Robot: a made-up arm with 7 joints. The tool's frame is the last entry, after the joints.
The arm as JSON. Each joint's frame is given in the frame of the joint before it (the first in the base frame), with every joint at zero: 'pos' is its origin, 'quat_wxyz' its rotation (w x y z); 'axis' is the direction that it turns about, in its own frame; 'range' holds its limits. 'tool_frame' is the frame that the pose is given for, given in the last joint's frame.
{
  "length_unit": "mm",
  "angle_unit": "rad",
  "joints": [
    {
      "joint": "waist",
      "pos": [
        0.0,
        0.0,
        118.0
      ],
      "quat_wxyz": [
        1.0,
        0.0,
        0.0,
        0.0
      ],
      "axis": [
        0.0,
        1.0,
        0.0
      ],
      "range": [
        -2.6,
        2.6
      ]
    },
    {
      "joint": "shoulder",
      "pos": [
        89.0,
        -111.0,
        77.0
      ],
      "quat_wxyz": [
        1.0,
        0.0,
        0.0,
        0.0
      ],
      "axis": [
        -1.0,
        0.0,
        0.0
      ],
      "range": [
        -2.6,
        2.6
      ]
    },
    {
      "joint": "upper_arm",
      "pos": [
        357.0,
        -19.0,
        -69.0
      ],
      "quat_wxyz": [
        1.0,
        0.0,
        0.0,
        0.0
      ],
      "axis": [
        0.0,
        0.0,
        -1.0
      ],
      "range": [
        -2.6,
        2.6
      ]
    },
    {
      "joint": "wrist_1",
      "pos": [
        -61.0,
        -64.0,
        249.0
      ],
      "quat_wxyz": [
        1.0,
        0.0,
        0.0,
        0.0
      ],
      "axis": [
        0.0,
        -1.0,
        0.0
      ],
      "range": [
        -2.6,
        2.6
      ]
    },
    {
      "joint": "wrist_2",
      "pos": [
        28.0,
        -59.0,
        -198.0
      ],
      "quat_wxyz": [
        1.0,
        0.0,
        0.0,
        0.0
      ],
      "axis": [
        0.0,
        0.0,
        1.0
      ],
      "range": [
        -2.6,
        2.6
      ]
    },
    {
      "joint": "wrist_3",
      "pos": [
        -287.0,
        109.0,
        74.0
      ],
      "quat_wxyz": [
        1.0,
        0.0,
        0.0,
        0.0
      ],
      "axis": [
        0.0,
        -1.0,
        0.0
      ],
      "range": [
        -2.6,
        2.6
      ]
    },
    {
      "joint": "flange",
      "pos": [
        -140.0,
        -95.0,
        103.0
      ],
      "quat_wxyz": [
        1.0,
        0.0,
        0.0,
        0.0
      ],
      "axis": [
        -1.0,
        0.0,
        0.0
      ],
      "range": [
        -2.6,
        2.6
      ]
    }
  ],
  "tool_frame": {
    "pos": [
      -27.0,
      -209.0,
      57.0
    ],
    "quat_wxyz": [
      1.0,
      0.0,
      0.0,
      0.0
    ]
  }
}
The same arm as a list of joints. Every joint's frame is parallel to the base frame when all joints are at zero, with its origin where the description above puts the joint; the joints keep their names.
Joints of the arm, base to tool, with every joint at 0 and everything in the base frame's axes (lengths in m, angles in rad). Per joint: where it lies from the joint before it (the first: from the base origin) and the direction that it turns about. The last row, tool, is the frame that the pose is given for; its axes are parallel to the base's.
waist: axis +y offset 0 0 0.118
shoulder: axis -x offset 0.089 -0.111 0.077
upper_arm: axis -z offset 0.357 -0.019 -0.069
wrist_1: axis -y offset -0.061 -0.064 0.249
wrist_2: axis +z offset 0.028 -0.059 -0.198
wrist_3: axis -y offset -0.287 0.109 0.074
flange: axis -x offset -0.14 -0.095 0.103
tool: offset -0.027 -0.209 0.057
Joint limits (rad, base to tool): -2.6..2.6 -2.6..2.6 -2.6..2.6 -2.6..2.6 -2.6..2.6 -2.6..2.6 -2.6..2.6

